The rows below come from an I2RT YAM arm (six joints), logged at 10 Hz.
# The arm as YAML. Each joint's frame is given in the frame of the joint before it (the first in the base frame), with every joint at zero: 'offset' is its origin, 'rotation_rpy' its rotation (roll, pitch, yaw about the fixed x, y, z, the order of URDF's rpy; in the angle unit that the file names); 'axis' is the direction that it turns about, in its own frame. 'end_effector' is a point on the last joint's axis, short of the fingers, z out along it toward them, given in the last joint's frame.
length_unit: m
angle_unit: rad
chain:
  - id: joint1
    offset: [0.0, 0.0, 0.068]
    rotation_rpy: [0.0, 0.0, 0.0]
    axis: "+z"
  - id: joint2
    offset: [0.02, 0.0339, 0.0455]
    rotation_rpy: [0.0, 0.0, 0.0]
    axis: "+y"
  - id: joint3
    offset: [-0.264, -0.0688, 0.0]
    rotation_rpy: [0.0, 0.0, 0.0]
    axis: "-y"
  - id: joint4
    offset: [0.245, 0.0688, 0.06]
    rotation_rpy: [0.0, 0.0, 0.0]
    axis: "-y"
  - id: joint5
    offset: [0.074, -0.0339, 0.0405]
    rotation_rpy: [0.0, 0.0, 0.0]
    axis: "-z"
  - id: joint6
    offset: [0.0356, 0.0, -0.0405]
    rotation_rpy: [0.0, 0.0, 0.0]
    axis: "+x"
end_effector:
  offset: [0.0, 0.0, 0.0]
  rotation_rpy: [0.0, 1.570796, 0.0]
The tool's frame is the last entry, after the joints.
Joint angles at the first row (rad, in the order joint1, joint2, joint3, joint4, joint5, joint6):
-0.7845, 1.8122, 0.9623, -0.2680, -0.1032, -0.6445
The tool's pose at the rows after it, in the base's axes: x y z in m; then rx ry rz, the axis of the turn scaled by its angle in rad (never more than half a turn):
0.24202 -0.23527 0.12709 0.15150 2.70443 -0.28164
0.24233 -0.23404 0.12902 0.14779 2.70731 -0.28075
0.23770 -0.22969 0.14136 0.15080 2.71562 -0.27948
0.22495 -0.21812 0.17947 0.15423 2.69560 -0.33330
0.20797 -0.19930 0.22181 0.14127 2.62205 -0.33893
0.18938 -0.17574 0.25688 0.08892 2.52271 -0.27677
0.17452 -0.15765 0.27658 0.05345 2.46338 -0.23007
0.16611 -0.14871 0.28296 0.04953 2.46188 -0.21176
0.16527 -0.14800 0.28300 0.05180 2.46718 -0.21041
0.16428 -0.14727 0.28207 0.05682 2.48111 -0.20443
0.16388 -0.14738 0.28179 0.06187 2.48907 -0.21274
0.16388 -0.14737 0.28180 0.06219 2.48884 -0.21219
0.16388 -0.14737 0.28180 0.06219 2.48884 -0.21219
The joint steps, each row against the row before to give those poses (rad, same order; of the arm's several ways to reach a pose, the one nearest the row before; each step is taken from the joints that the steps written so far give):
0.0004, -0.0004, -0.0001, -0.0022, -0.0191, 0.0004
0.0034, -0.0061, 0.0020, -0.0104, 0.0019, 0.0000
0.0000, -0.0473, 0.0004, -0.0549, 0.0046, 0.0003
0.0000, -0.1434, 0.0000, -0.1068, 0.0214, 0.0004
0.0000, -0.1705, 0.0000, -0.1080, -0.0401, 0.0077
0.0000, -0.1595, -0.0001, -0.1011, -0.1045, -0.0004
0.0000, -0.1057, -0.0003, -0.0751, -0.0698, 0.0000
0.0000, -0.0458, 0.0000, -0.0523, -0.0130, 0.0000
0.0000, -0.0026, 0.0000, -0.0076, 0.0027, 0.0000
0.0000, 0.0000, 0.0000, -0.0141, 0.0053, -0.0004
0.0000, 0.0000, 0.0000, -0.0031, 0.0107, 0.0000
0.0000, 0.0000, 0.0000, 0.0000, -0.0004, 0.0004
0.0000, 0.0000, 0.0000, 0.0000, 0.0000, 0.0000

